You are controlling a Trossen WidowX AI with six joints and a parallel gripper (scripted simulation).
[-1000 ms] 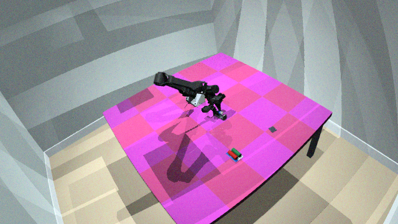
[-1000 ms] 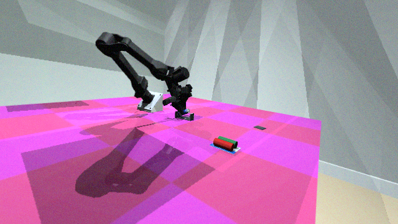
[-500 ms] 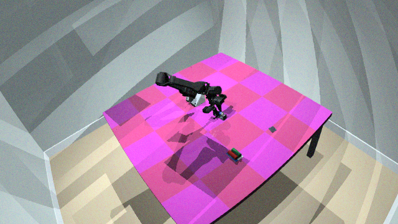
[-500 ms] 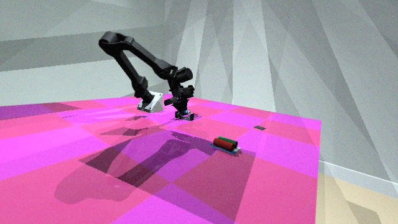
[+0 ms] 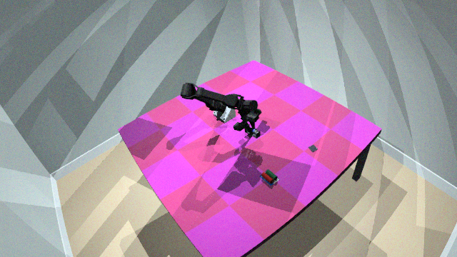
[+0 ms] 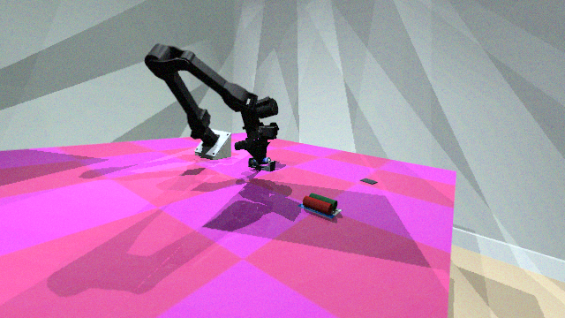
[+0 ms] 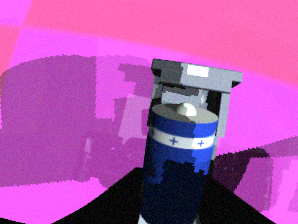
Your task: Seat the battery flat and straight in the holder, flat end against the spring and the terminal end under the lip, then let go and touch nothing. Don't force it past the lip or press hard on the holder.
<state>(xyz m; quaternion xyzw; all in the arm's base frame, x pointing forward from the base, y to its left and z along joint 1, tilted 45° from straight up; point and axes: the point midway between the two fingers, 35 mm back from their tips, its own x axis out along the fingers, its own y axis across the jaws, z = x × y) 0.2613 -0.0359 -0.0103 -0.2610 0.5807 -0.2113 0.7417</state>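
My gripper tip is now 1 cm below the blue battery. From my gripper tip the other things lie so: dark flat plate (36 cm ahead, 12 cm to the left, 2 cm below).
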